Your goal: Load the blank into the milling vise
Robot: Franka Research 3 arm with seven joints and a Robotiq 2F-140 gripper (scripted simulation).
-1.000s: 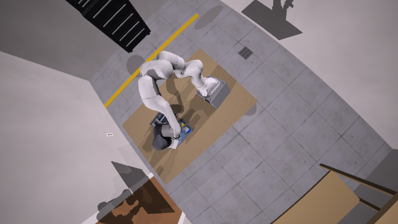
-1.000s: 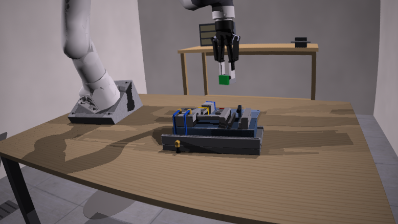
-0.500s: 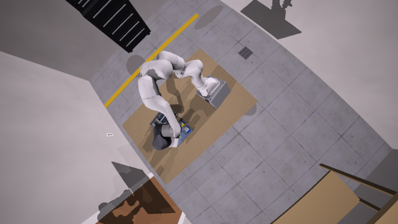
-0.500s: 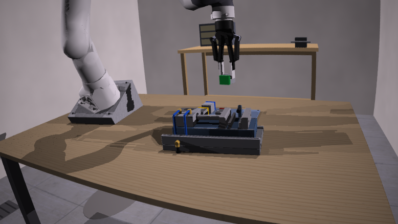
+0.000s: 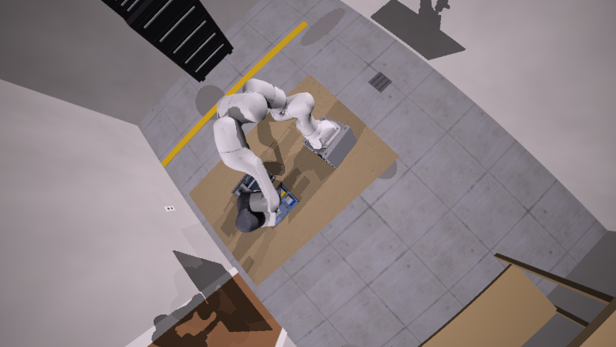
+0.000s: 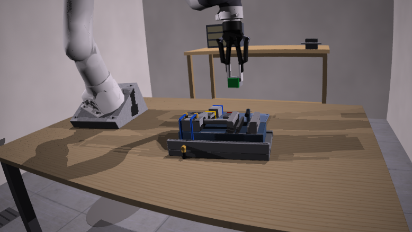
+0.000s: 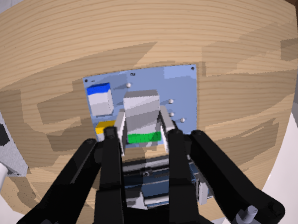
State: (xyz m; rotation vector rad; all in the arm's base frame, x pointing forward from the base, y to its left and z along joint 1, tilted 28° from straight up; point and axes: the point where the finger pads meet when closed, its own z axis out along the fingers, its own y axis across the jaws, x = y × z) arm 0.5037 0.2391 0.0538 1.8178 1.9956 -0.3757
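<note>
Now: hand 4 cm above the green-ended blank. Also, from my hand: blue-ended blank 9 cm behind, 1 cm to the right, 16 cm below; red-ended blank 1 cm ahead, 9 cm to the right, 16 cm below; blue infeed plate 5 cm to the right, 18 cm below.
</note>
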